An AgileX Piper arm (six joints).
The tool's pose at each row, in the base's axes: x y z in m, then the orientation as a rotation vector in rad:
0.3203 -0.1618 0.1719 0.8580 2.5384 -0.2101
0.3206 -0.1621 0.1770 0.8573 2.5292 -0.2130
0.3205 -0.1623 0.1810 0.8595 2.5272 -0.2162
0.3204 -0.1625 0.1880 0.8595 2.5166 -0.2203
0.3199 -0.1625 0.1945 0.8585 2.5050 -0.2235
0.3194 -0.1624 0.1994 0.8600 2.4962 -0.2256
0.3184 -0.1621 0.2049 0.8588 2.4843 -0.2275
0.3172 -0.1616 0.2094 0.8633 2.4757 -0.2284
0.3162 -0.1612 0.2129 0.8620 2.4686 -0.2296
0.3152 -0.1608 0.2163 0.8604 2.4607 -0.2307
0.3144 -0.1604 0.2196 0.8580 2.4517 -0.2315
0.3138 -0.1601 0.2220 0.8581 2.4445 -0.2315
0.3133 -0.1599 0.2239 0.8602 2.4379 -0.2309
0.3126 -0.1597 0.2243 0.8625 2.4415 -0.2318
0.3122 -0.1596 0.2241 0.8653 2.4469 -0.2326
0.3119 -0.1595 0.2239 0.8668 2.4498 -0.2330
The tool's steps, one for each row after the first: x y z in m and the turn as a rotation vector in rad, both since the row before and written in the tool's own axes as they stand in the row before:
-0.0027 -0.0001 -0.0043 0.0000 -0.0091 0.0017
-0.0019 -0.0002 -0.0035 0.0024 -0.0017 0.0015
-0.0033 -0.0002 -0.0062 0.0008 -0.0103 0.0024
-0.0028 -0.0003 -0.0059 -0.0003 -0.0114 0.0022
-0.0020 -0.0002 -0.0045 0.0002 -0.0079 0.0032
-0.0019 -0.0004 -0.0053 -0.0013 -0.0115 0.0024
-0.0012 -0.0003 -0.0045 0.0002 -0.0065 0.0053
-0.0009 -0.0003 -0.0035 -0.0009 -0.0070 0.0011
-0.0009 -0.0003 -0.0034 -0.0012 -0.0078 0.0011
-0.0010 -0.0002 -0.0033 -0.0018 -0.0090 0.0010
-0.0007 -0.0001 -0.0024 -0.0013 -0.0065 0.0022
-0.0006 -0.0001 -0.0019 -0.0010 -0.0052 0.0035
0.0003 -0.0003 -0.0007 0.0020 0.0038 0.0002
0.0004 -0.0002 0.0000 0.0024 0.0056 0.0000
0.0004 -0.0001 0.0000 0.0012 0.0030 0.0000

